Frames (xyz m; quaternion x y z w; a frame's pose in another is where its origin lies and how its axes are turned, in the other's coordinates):
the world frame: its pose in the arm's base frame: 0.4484 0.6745 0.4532 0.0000 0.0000 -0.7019 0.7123
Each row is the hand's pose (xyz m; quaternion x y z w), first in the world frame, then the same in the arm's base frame.
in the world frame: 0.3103 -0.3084 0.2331 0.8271 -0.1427 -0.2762 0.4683
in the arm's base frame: 0.1446 0.3597 0.6863 0.4890 -0.6822 -0.5254 0.1397
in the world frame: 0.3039 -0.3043 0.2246 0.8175 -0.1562 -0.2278 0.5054
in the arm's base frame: 0.1486 0.3662 0.6778 0.4727 -0.6850 -0.5170 0.2001
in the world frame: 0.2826 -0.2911 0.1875 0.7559 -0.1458 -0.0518 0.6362
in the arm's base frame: 0.1615 0.3876 0.6407 0.4361 -0.6344 -0.4834 0.4168
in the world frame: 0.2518 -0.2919 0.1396 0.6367 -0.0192 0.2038 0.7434
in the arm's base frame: 0.1602 0.4184 0.5928 0.4401 -0.4606 -0.3766 0.6726
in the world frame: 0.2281 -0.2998 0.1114 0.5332 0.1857 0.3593 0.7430
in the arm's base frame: 0.1520 0.4420 0.5646 0.5101 -0.2420 -0.2656 0.7814
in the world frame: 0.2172 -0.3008 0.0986 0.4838 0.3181 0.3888 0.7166
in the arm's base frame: 0.1508 0.4529 0.5518 0.5679 -0.1130 -0.2260 0.7833
